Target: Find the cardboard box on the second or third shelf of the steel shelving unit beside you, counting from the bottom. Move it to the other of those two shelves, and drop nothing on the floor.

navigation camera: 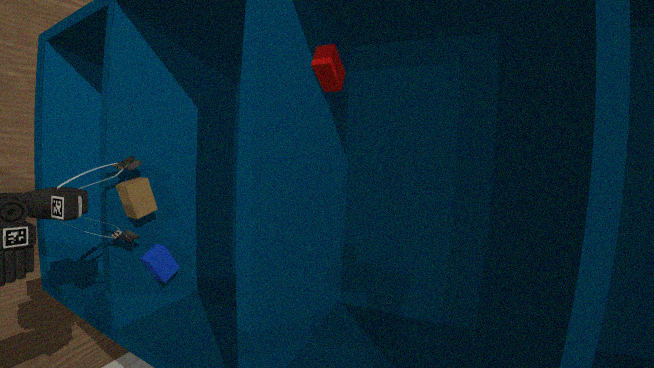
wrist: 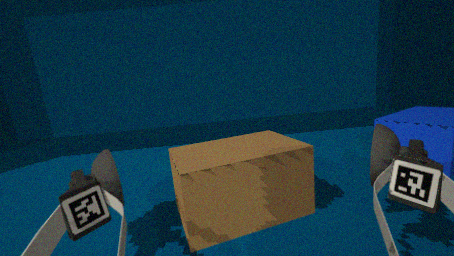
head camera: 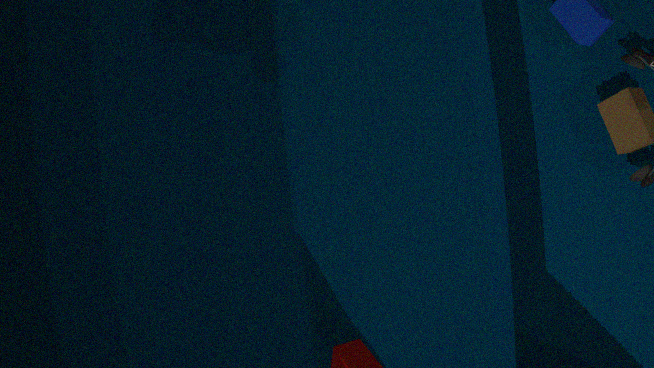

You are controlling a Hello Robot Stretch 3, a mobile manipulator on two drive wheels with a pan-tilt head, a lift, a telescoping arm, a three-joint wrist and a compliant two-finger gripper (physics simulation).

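Places are measured from the robot's base along level axes (x ahead, y left, z up), in metres.
Where they show: gripper, fingertip midpoint: [navigation camera: 139, 199] [head camera: 627, 118].
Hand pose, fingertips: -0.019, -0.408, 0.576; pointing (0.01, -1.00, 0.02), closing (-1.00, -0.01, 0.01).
Each offset is from my fingertips to the top centre of the thing, as dx, dy, dz. "spot": to the spot under its first point. Level surfaces: height alone.
The cardboard box {+0.004, -0.004, +0.007} [head camera: 622, 122] [navigation camera: 136, 198] [wrist: 240, 200] is tan and stands slightly turned on a blue shelf {dz -0.043} [navigation camera: 165, 140] [wrist: 340, 145], which looks like the second from the bottom in the sideways navigation view. The shelf above it {spot: +0.035, -0.059, +0.415} [navigation camera: 290, 200] [head camera: 395, 150] holds a red box. My gripper [head camera: 640, 117] [navigation camera: 128, 200] [wrist: 241, 158] is open wide. Its fingertips stand on either side of the near part of the cardboard box, with gaps to it on both sides in the wrist view. Parts of the gripper are cut off in the head view.
A blue box {-0.190, -0.078, +0.002} [head camera: 581, 22] [navigation camera: 160, 263] [wrist: 420, 130] stands on the same shelf, close beyond one finger. The red box {+0.345, -0.161, +0.460} [head camera: 355, 355] [navigation camera: 328, 70] stands near one end of the shelf above. Another shelf edge [navigation camera: 607, 150] is higher up. Wooden floor {dz -0.576} [navigation camera: 17, 100] shows below the unit.
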